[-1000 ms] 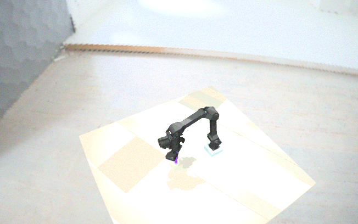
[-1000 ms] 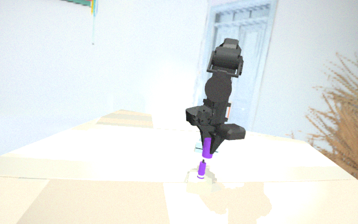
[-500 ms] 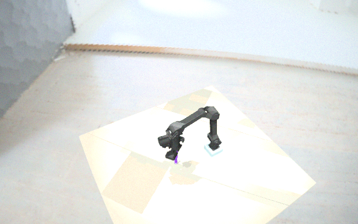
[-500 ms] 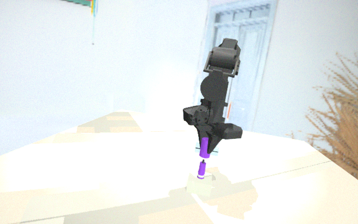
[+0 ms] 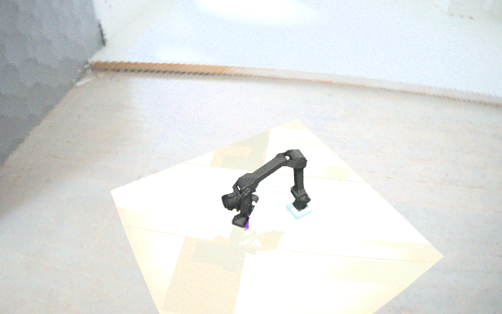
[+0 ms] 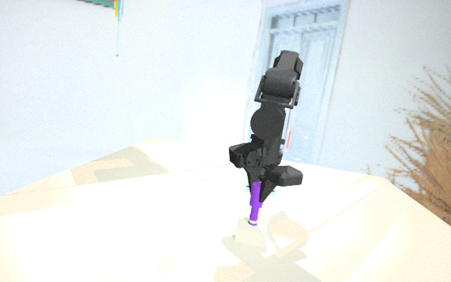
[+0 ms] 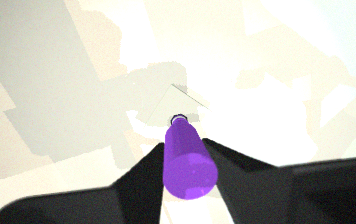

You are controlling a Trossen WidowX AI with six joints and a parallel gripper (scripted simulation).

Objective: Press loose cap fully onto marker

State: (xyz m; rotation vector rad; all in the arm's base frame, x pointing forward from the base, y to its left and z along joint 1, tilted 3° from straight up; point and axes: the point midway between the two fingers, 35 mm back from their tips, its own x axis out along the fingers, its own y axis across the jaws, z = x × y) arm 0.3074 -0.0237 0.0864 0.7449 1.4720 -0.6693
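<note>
The holder block is 80 mm below my gripper tip. Round my gripper tip: purple cap: 10 mm above.
</note>
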